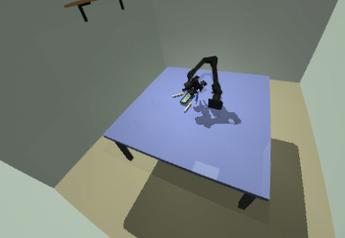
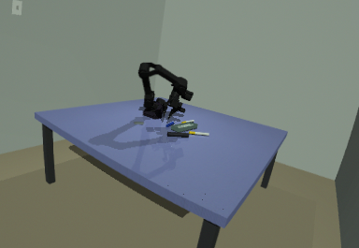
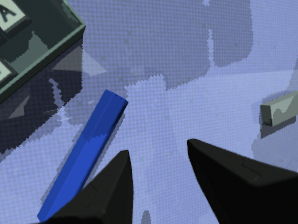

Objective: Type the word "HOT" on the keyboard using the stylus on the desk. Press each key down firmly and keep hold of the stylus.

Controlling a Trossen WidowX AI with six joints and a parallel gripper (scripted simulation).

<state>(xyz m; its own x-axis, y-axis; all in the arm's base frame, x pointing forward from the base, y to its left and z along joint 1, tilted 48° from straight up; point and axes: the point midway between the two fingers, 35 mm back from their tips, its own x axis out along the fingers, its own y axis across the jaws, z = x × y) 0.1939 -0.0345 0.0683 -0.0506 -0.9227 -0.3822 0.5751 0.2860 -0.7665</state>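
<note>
Now: gripper tip 1 cm short of the stylus, 6 cm to the right of it and 4 cm above it.
</note>
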